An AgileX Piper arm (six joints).
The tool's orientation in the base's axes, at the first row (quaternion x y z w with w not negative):
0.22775, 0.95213, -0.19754, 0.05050
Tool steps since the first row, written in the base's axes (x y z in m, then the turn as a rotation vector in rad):
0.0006, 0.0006, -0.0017, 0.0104, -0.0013, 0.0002
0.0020, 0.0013, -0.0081, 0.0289, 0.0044, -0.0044
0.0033, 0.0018, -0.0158, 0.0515, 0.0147, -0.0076
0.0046, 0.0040, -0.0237, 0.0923, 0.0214, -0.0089
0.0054, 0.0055, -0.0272, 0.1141, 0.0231, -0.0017
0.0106, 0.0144, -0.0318, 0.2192, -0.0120, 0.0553
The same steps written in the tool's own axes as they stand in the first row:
0.0000, 0.0014, 0.0013, -0.0098, 0.0036, 0.0004
0.0003, 0.0048, 0.0069, -0.0231, 0.0183, 0.0025
0.0007, 0.0085, 0.0138, -0.0384, 0.0381, 0.0014
0.0020, 0.0137, 0.0202, -0.0717, 0.0625, 0.0002
0.0025, 0.0166, 0.0228, -0.0918, 0.0713, -0.0070
0.0024, 0.0278, 0.0235, -0.2106, 0.0701, -0.0446

